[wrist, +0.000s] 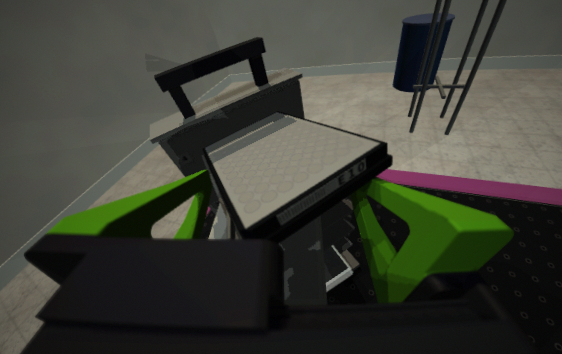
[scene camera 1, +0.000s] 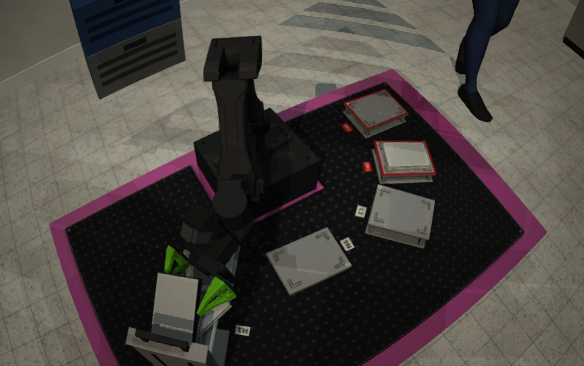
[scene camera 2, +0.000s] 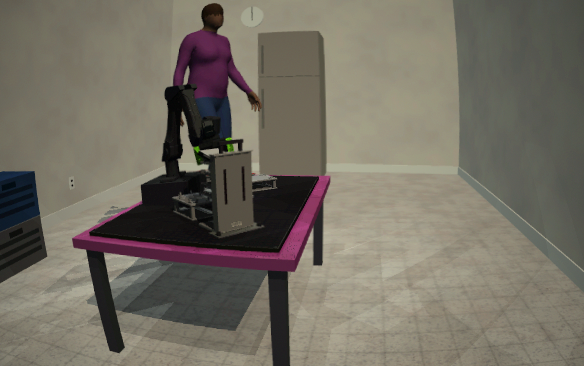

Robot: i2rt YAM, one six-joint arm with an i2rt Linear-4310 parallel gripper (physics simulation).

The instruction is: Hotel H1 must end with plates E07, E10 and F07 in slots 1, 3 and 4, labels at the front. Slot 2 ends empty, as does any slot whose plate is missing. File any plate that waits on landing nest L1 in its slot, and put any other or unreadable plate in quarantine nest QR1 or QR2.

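Places are measured from the arm's base along level axes (x ahead, y left, z up), in metres.
Where they show: gripper, between the fingertips: (wrist: 280,177) (scene camera 1: 179,300); arm's base, origin of its link: (scene camera 1: 253,150) (scene camera 2: 173,177).
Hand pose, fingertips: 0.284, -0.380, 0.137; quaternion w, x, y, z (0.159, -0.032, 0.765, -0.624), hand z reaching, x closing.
Each offset is from my fingertips to the centre of the thing, as dx, dy, dz. "pt": to the spot under its first point.
Plate E10 {+0.010, -0.016, +0.006} (scene camera 1: 175,300) (wrist: 295,165) lies level in hotel H1 {+0.039, -0.044, -0.084} (scene camera 1: 135,338) (scene camera 2: 234,190) (wrist: 225,117), its label toward my wrist; I cannot tell its slot number. My gripper (scene camera 1: 182,293) (scene camera 2: 214,149) (wrist: 280,177) is open, its green fingers spread to either side of the plate's front end. E07 and F07 cannot be made out; the lower slots are mostly hidden. Landing nest L1 {+0.065, +0.575, -0.202} (scene camera 1: 402,212) is bare. One red-rimmed quarantine nest {-0.054, +0.719, -0.207} (scene camera 1: 407,174) bears a pale plate {-0.054, +0.719, -0.183} (scene camera 1: 406,155); the other, farther back {pt -0.230, +0.781, -0.190} (scene camera 1: 375,110), is bare. Their tags are unreadable.
A low grey nest {+0.000, +0.323, -0.221} (scene camera 1: 310,260) stands between the hotel and L1. The hotel's black top handle {pt +0.072, -0.075, +0.056} (scene camera 2: 232,142) (wrist: 210,64) rises beyond E10. The arm's base (scene camera 1: 257,160) stands at the table's inner edge. A person (scene camera 2: 207,65) stands behind the table.
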